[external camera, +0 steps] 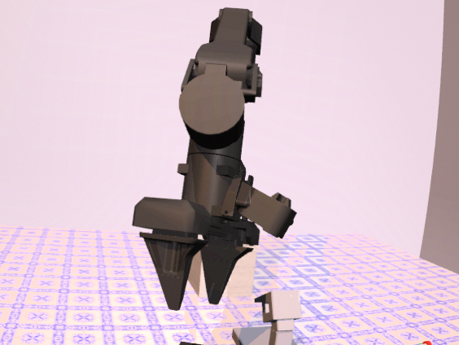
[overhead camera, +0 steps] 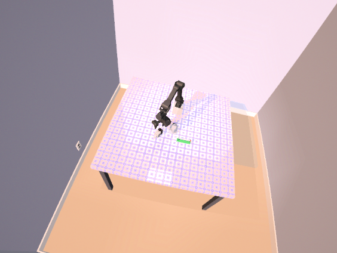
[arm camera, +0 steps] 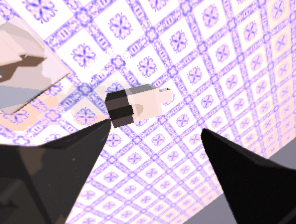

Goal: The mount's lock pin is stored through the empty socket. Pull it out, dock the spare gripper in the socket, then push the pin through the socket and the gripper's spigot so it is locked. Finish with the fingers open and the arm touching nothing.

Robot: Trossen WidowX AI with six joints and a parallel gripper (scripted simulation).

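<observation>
Now: gripper tip 100 mm above the spare gripper. The rest, counted from my gripper tip: grey-blue mount 130 mm to the left, 120 mm behind, 70 mm below; green pin holder 260 mm to the left, 100 mm below, 30 mm behind.
</observation>
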